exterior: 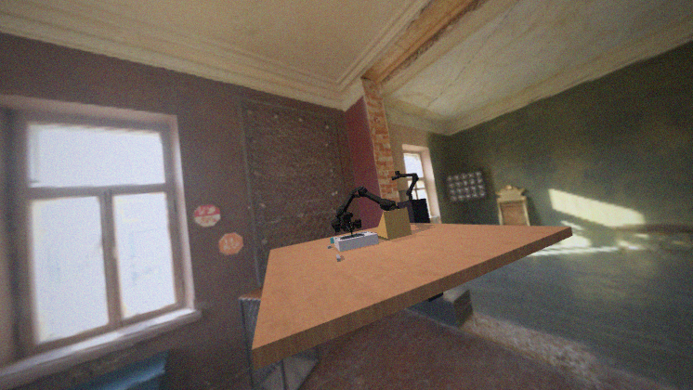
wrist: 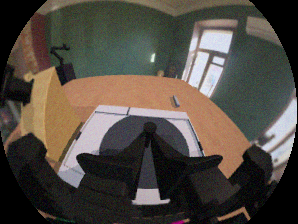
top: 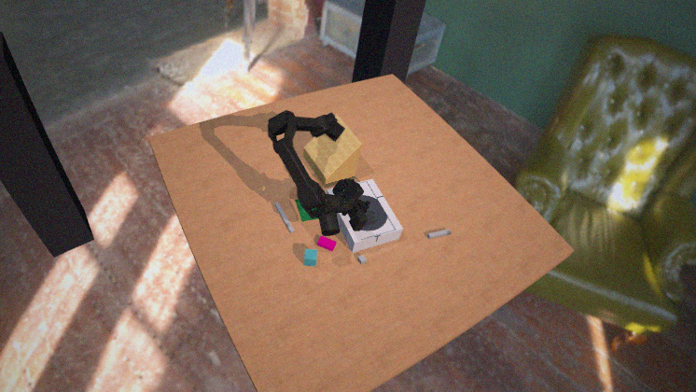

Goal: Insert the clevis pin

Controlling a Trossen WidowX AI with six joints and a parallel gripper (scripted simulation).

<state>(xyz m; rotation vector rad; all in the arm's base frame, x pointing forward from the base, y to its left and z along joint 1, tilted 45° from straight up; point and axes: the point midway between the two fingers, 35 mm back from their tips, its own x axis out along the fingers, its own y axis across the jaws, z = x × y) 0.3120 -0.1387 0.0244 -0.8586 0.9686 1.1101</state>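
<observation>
My gripper tip is now 1 cm above the dark clevis pin. Also, from my gripper tip: dark grey disc (3 cm below); rimmed tray (1 cm behind, 5 cm below); small grey cube (13 cm ahead, 11 cm to the right, 8 cm below).
</observation>
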